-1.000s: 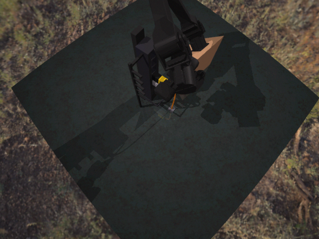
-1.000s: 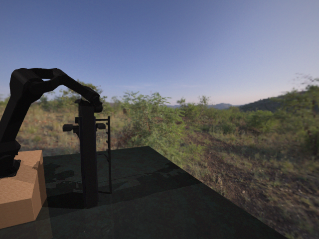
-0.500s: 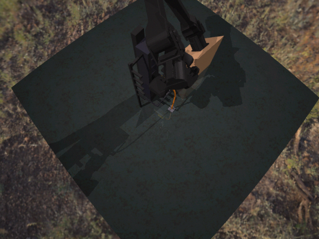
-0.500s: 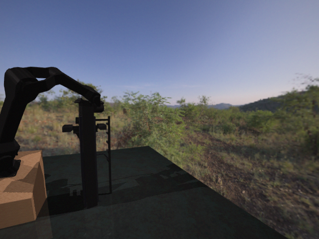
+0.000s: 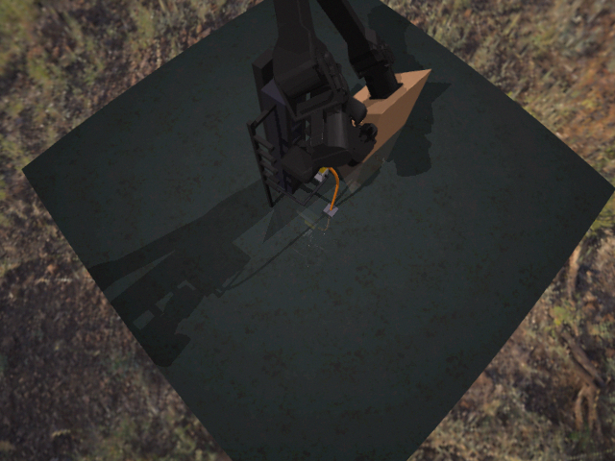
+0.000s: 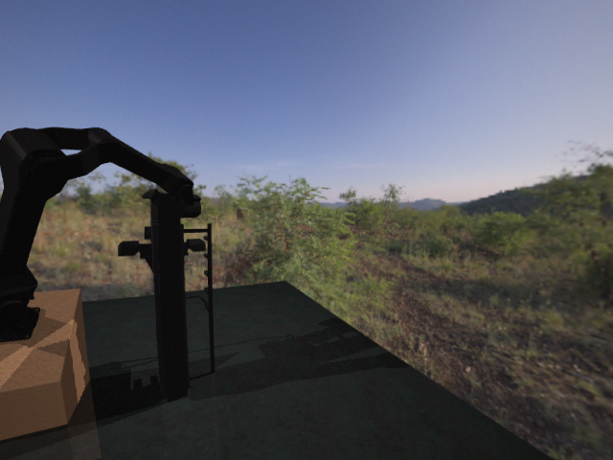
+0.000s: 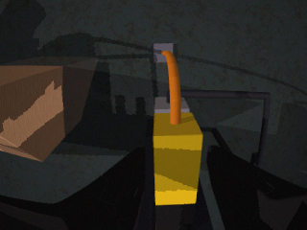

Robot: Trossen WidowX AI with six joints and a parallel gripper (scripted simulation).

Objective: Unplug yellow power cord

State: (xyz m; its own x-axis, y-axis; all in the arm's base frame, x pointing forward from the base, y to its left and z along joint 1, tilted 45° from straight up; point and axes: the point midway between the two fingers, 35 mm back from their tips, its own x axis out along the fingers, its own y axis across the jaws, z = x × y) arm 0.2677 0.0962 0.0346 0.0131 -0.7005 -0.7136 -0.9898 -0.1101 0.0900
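Now: the yellow plug 10 mm ahead of my gripper tip, 30 mm to the right of it and 10 mm below it. Also, from my gripper tip: grey anchor 10 mm behind, 40 mm to the left, 230 mm below.
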